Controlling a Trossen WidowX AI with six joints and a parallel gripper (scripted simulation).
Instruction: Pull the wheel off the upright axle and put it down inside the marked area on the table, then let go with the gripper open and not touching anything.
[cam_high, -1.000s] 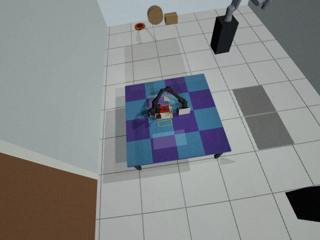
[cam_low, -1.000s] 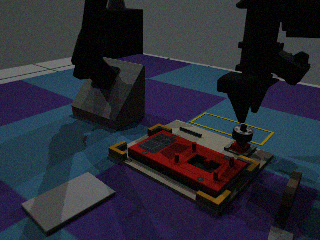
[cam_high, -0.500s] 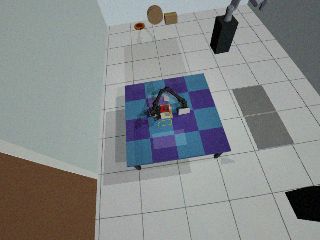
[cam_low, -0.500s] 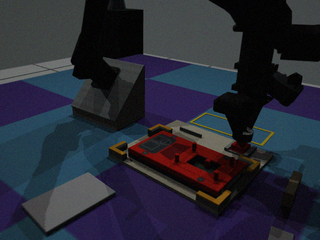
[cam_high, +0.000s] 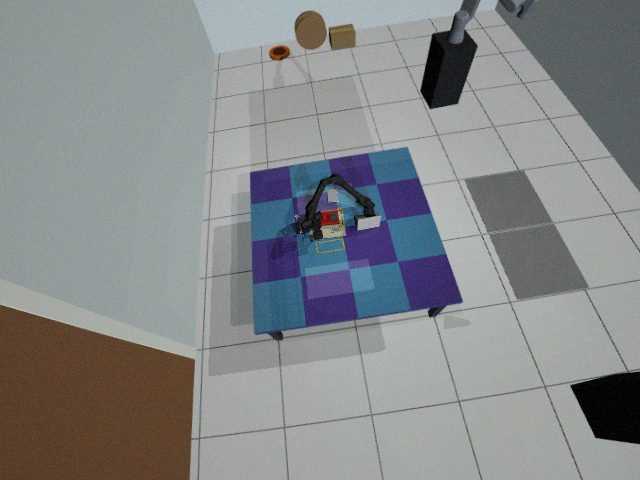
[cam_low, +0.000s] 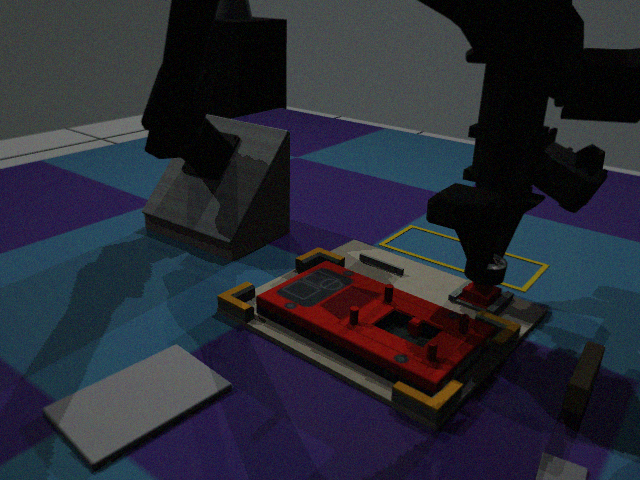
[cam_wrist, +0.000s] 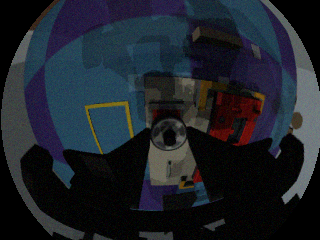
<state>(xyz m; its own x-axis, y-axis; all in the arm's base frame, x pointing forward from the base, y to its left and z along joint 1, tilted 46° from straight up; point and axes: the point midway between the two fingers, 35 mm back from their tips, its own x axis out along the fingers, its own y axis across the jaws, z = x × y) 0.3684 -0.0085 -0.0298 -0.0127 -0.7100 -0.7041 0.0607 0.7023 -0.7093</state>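
Now: the grey wheel right at my gripper tip. Also, from my gripper tip: tan bar (12 cm ahead, 8 cm to the right, 3 cm below).
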